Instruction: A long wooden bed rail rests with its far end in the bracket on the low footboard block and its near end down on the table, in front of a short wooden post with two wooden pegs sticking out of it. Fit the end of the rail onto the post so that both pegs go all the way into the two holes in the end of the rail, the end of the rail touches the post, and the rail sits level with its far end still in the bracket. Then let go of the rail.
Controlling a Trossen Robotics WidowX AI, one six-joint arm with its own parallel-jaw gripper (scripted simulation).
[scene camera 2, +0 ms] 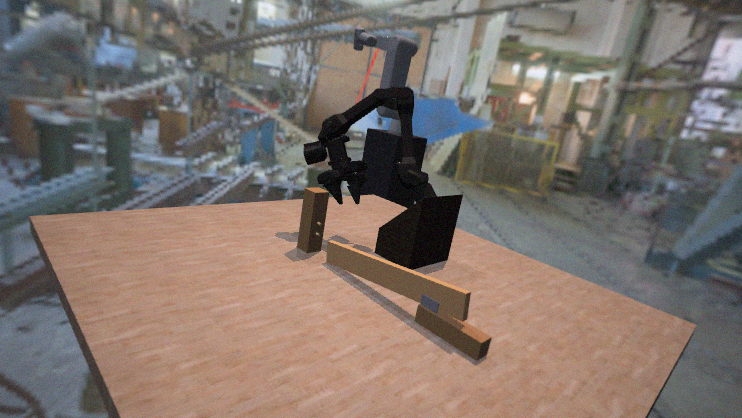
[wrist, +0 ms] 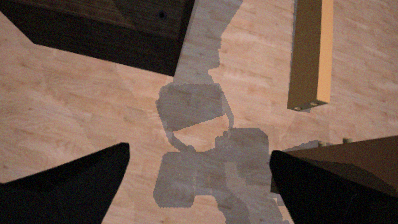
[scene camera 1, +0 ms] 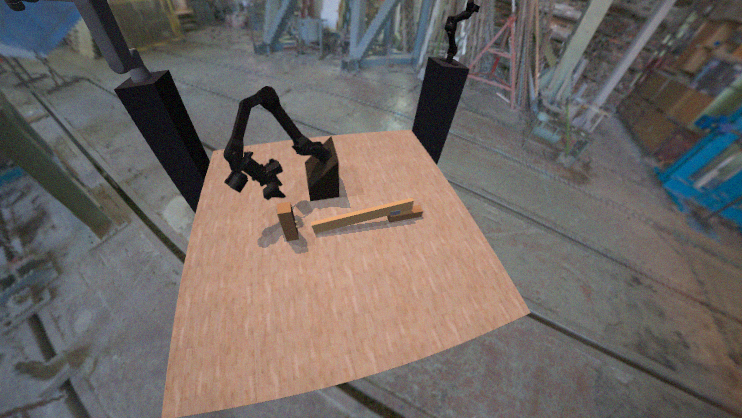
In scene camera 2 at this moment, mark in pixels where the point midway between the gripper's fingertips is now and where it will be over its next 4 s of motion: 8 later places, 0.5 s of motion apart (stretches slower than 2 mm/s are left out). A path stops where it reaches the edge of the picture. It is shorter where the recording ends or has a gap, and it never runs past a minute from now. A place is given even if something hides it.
My gripper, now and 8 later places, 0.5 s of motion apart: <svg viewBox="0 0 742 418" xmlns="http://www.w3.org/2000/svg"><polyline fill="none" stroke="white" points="349,204 326,203 282,182 297,198 350,241 352,248 350,257 349,264 350,266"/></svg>
